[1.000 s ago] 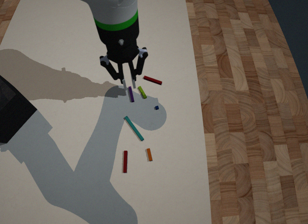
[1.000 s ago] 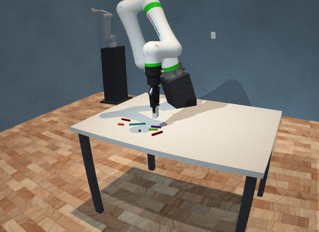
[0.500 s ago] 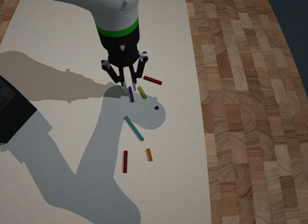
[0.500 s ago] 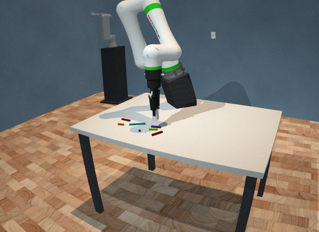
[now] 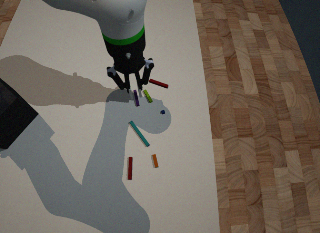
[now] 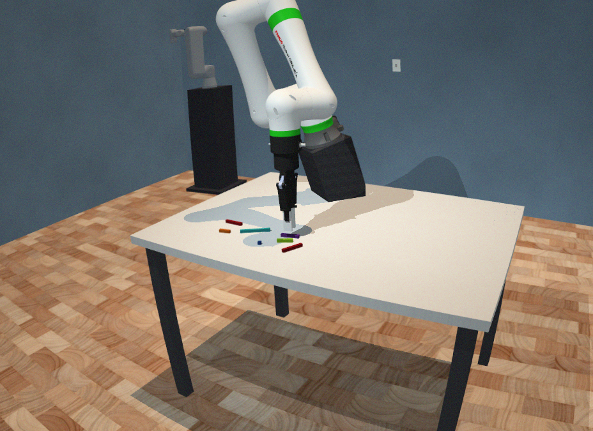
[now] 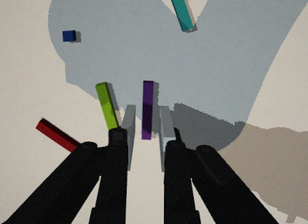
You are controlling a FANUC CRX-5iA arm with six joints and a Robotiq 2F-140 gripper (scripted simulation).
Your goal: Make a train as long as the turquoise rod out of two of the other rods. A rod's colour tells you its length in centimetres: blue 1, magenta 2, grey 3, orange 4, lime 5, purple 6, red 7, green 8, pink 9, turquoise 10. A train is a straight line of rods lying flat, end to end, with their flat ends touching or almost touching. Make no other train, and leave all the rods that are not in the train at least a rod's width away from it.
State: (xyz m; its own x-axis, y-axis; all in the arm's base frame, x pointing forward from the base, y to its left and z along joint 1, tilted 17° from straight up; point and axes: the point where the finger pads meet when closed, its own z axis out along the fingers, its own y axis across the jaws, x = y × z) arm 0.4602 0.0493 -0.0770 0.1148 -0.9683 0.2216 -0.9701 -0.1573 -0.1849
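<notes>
Right now my hand is 60 mm above the purple rod. Round my hand: lime rod: 40 mm ahead, 60 mm below; then small blue rod: 90 mm ahead, 60 mm to the right, 60 mm below; then turquoise rod: 130 mm to the right, 60 mm below.
</notes>
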